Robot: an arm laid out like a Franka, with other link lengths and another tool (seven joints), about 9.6 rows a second.
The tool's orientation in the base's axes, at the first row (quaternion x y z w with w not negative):
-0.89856, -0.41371, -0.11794, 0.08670
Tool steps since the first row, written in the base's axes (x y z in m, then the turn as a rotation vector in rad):
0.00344, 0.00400, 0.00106, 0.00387, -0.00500, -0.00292
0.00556, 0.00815, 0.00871, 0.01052, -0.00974, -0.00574
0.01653, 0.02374, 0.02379, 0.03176, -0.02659, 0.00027
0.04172, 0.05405, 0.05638, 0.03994, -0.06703, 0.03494
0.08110, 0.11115, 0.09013, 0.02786, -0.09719, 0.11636
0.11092, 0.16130, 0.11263, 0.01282, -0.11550, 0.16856
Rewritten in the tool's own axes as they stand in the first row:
0.00536, 0.00000, 0.00048, -0.00201, 0.00634, 0.00207
0.01187, -0.00150, -0.00549, -0.00204, 0.01463, 0.00450
0.03433, -0.00401, -0.01444, 0.00086, 0.04134, -0.00254
0.08135, -0.00615, -0.03442, -0.01340, 0.07155, -0.04483
0.15702, -0.01472, -0.04673, -0.01971, 0.07697, -0.13209
0.21844, -0.02548, -0.05138, -0.02762, 0.07421, -0.18881

